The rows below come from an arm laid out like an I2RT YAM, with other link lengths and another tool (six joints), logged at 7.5 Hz.
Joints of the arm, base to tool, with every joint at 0 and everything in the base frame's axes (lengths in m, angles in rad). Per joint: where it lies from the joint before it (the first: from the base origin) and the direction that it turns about. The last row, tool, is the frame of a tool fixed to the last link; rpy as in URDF.
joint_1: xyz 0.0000 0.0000 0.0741 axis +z
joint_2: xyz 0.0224 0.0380 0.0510 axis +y
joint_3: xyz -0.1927 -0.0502 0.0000 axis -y
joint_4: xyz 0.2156 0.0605 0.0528 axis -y
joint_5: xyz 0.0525 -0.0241 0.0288 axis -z
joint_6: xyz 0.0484 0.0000 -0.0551 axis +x
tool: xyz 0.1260 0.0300 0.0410 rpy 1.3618 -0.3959 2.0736
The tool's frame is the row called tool.
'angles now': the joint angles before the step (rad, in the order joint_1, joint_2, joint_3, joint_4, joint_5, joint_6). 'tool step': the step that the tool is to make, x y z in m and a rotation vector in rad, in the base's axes. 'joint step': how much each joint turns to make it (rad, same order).
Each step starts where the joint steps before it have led.
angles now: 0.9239 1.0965 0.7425 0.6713 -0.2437 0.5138
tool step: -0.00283 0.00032 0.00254 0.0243 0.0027 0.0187
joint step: 0.0070 0.0094 -0.0040 0.0361 -0.0057 0.0202
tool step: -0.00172 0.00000 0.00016 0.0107 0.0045 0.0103
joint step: 0.0045 0.0022 -0.0062 0.0172 -0.0021 0.0117
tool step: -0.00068 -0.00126 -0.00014 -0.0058 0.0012 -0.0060
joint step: 0.0018 -0.0145 -0.0036 -0.0175 0.0065 -0.0051
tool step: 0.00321 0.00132 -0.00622 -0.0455 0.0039 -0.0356
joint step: 0.0044 -0.0152 0.0056 -0.0681 0.0306 -0.0360
